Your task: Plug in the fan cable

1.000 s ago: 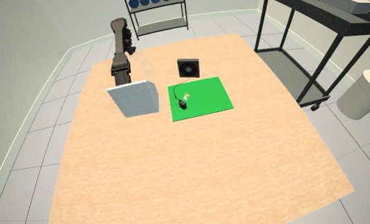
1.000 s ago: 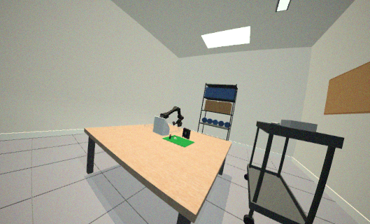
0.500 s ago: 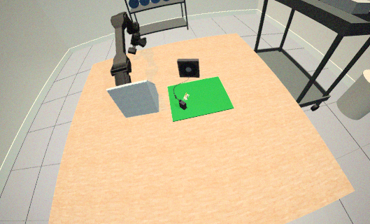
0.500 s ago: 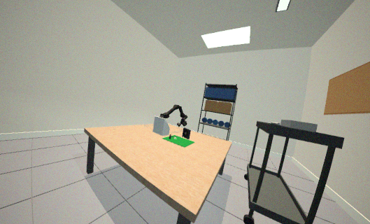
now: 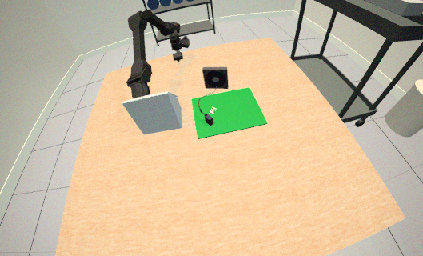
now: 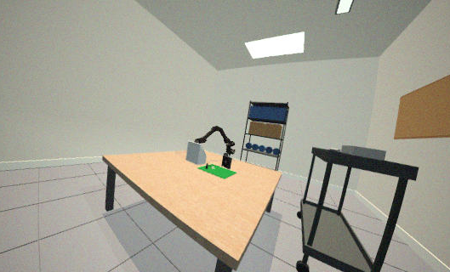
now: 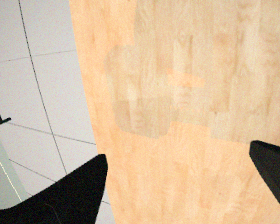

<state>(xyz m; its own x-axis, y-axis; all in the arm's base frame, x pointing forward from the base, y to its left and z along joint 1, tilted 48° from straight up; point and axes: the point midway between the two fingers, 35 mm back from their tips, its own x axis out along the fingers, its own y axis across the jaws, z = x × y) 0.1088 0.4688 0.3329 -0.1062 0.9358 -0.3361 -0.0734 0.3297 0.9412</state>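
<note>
Now: the dark fan plug 620 mm to the right of my gripper tip and 140 mm ahead of it. Round my gripper tip: green board: 560 mm to the right, 230 mm ahead, 30 mm below; four-pin fan header: 550 mm to the right, 170 mm ahead, 20 mm below; black square fan: 390 mm to the right, 210 mm ahead, 40 mm above.
</note>
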